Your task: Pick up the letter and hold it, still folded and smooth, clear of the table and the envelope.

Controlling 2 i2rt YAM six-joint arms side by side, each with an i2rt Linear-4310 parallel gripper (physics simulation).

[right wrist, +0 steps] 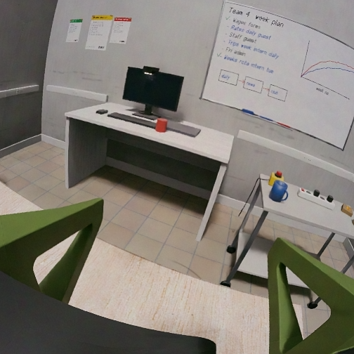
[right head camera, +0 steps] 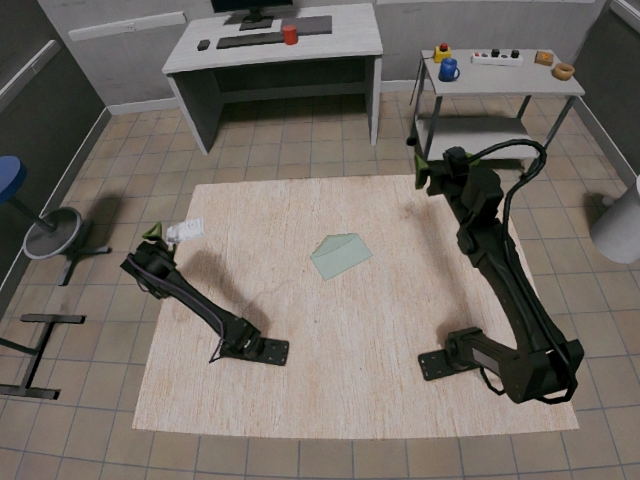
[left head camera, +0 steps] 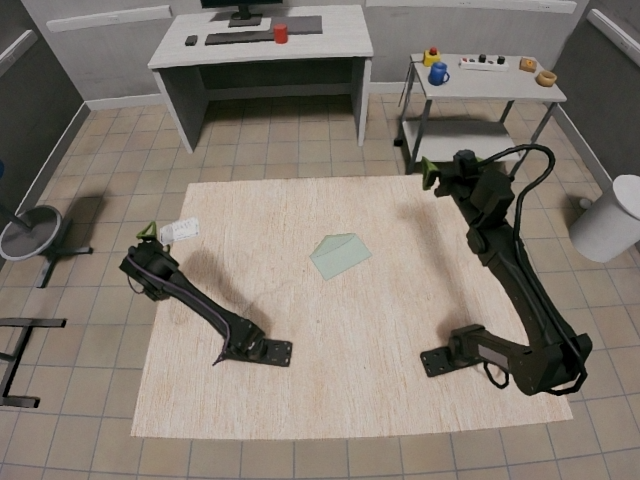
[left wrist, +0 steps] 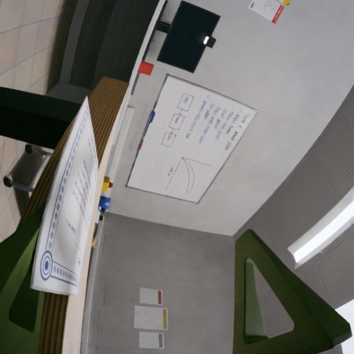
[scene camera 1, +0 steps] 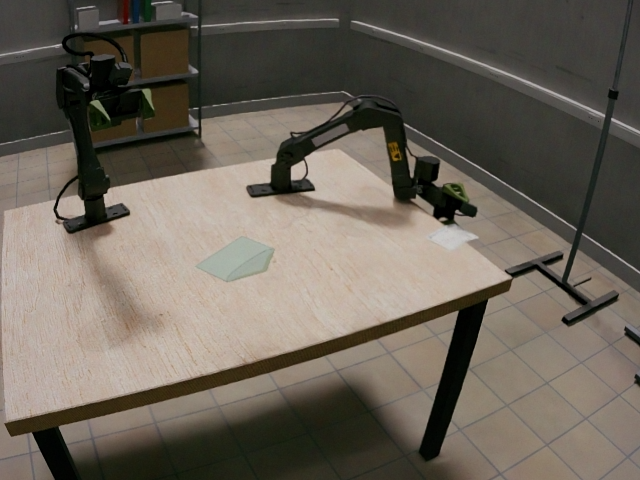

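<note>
The white letter (left head camera: 180, 229) (right head camera: 186, 230) (scene camera 1: 452, 236) (left wrist: 72, 215) lies folded at the table's left edge in the head views, partly overhanging it. My left gripper (left head camera: 158, 238) (right head camera: 164, 239) is open beside the letter's outer end. In the left wrist view, the letter's near end covers part of the lower finger, and the other finger stands far from it. Whether a finger touches the letter I cannot tell. The pale green envelope (left head camera: 342, 258) (right head camera: 342, 258) (scene camera 1: 232, 258) lies flat mid-table, apart from the letter. My right gripper (scene camera 1: 123, 111) (right wrist: 191, 230) is open and empty, raised high.
The wooden table (left head camera: 258, 387) (right head camera: 258, 387) (scene camera 1: 310, 320) carries both arm bases. A blue-topped stool (right head camera: 11, 175) stands on the floor to the left. Beyond the table are a white desk (left head camera: 310, 49) (right wrist: 150, 122) and a cart (left head camera: 491, 90). A grey bin (left head camera: 602, 227) stands at the right.
</note>
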